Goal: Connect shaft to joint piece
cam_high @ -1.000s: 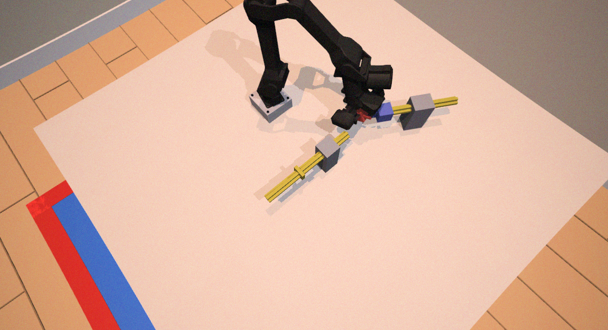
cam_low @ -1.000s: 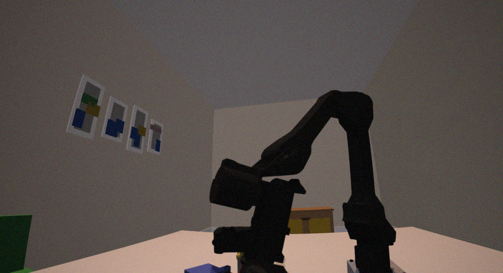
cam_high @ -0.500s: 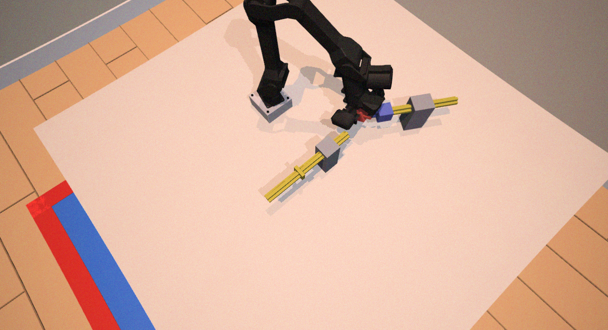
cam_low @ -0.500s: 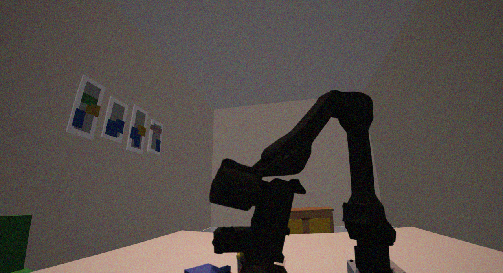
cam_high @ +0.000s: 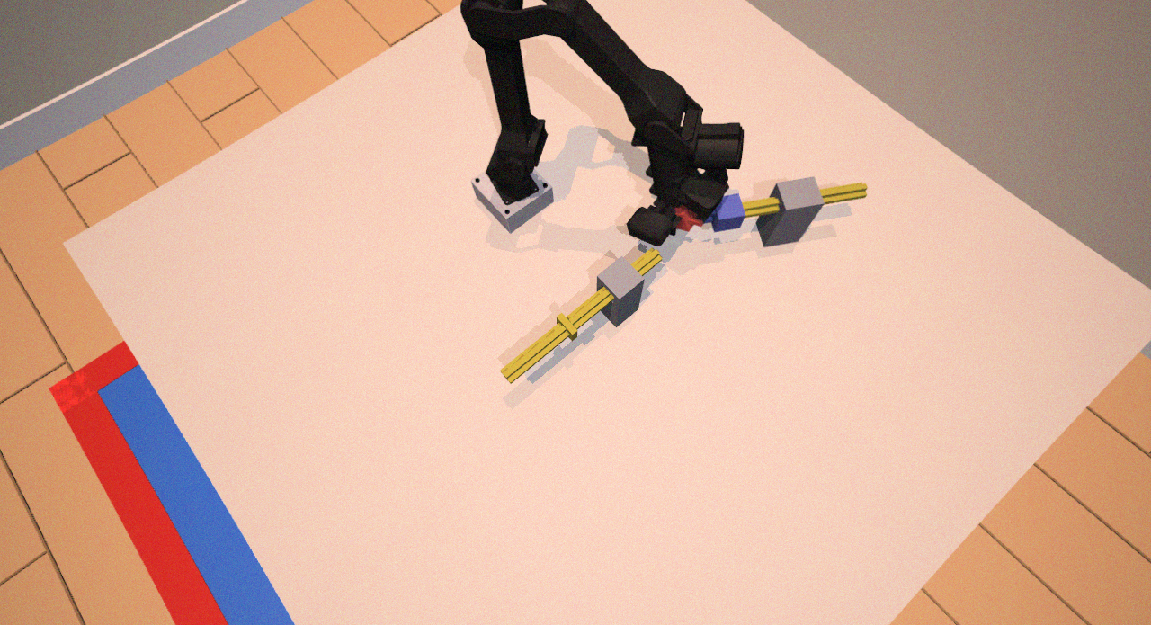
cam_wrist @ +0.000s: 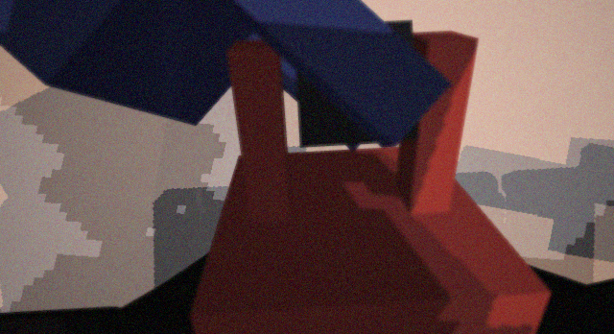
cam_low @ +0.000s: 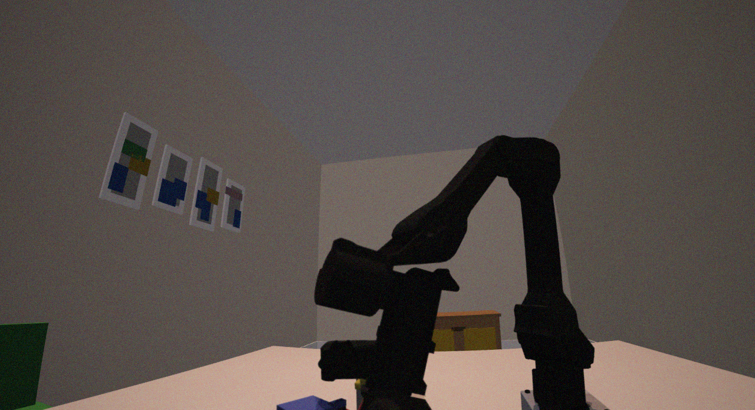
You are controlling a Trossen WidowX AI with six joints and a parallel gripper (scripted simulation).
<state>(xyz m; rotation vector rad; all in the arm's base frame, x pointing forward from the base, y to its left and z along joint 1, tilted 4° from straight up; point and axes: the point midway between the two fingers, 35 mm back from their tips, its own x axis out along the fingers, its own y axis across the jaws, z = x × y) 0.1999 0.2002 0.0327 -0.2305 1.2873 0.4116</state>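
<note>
The red joint piece is 50 mm above my gripper tip.
</note>
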